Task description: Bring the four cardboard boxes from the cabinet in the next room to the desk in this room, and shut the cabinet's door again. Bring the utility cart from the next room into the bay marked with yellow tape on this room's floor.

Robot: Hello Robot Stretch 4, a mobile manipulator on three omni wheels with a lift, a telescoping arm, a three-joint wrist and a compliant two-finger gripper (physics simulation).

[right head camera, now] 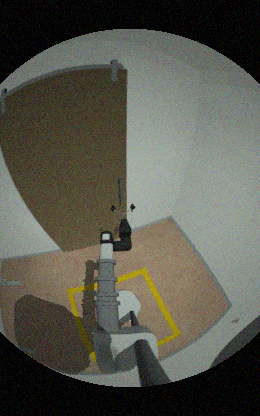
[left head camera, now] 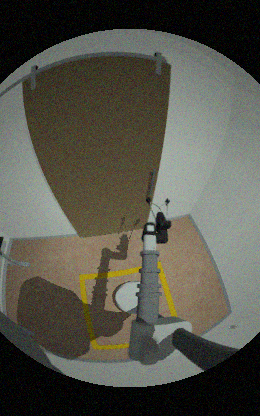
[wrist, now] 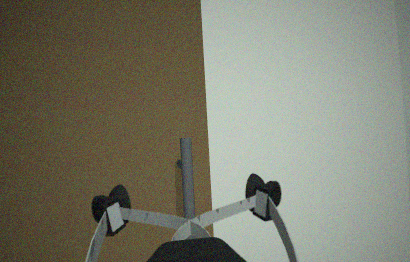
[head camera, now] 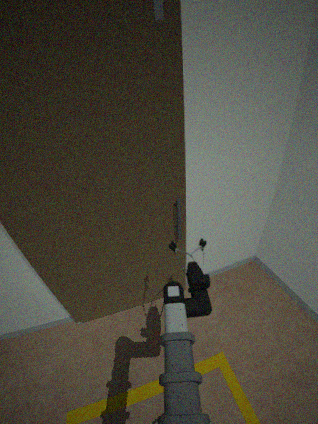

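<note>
A large brown door panel [head camera: 90,125] [left head camera: 100,140] [right head camera: 70,150] [wrist: 100,90] stands against the white wall. A grey vertical bar handle [head camera: 177,220] [left head camera: 150,185] [right head camera: 120,190] [wrist: 186,170] is on it near its right edge. My gripper [head camera: 187,244] [left head camera: 158,201] [right head camera: 123,207] [wrist: 188,194] is open with nothing between its fingers. In the wrist view its fingertips appear on either side of the handle's line; the gap in depth is hard to tell. Yellow tape [head camera: 239,390] [left head camera: 170,295] [right head camera: 161,302] marks the bay on the floor. The boxes, cabinet, desk and cart do not show.
The door hangs by brackets [left head camera: 158,63] [right head camera: 114,71] from a rail at its top. White wall [head camera: 230,125] [wrist: 300,100] continues right of the door to a room corner. My arm [head camera: 180,375] [left head camera: 149,280] [right head camera: 106,285] reaches over the taped bay, and its shadow falls on the floor and door.
</note>
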